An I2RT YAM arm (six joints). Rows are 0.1 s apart.
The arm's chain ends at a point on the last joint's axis. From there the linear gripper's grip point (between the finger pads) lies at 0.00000 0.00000 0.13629 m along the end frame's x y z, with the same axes.
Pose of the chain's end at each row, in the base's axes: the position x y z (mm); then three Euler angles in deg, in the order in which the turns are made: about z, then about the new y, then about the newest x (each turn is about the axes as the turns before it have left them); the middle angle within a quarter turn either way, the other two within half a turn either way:
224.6 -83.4 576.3 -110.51 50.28 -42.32
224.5 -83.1 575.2 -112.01 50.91 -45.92
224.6 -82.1 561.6 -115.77 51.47 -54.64
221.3 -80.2 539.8 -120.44 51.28 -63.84
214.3 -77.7 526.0 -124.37 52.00 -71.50
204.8 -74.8 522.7 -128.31 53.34 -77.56
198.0 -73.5 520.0 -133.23 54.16 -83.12
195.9 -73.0 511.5 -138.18 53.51 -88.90
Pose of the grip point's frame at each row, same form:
283.4 -188.1 640.7 -110.51 50.28 -42.32
287.7 -188.0 635.0 -112.01 50.91 -45.92
297.9 -186.0 610.7 -115.77 51.47 -54.64
303.0 -182.6 577.4 -120.44 51.28 -63.84
301.7 -178.8 552.6 -124.37 52.00 -71.50
294.6 -175.8 540.2 -128.31 53.34 -77.56
287.5 -175.8 529.6 -133.23 54.16 -83.12
285.2 -176.0 513.1 -138.18 53.51 -88.90

